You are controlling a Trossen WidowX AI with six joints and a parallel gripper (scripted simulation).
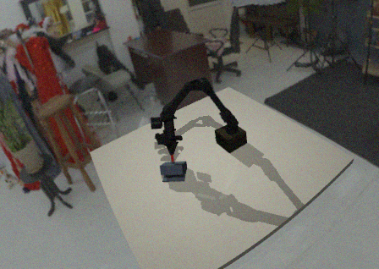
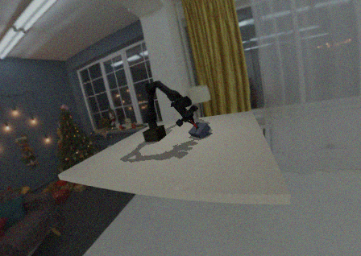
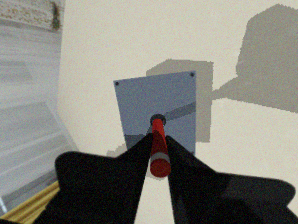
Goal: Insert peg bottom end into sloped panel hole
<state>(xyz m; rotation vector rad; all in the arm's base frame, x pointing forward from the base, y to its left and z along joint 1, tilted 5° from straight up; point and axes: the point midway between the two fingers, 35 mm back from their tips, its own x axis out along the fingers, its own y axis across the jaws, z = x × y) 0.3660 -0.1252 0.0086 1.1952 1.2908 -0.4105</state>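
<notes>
The sloped panel lies 70 mm below my gripper tip, 30 mm to the left of it and 30 mm ahead of it. Round my gripper tip: round red peg 10 mm to the right, 10 mm behind, 10 mm above.
</notes>
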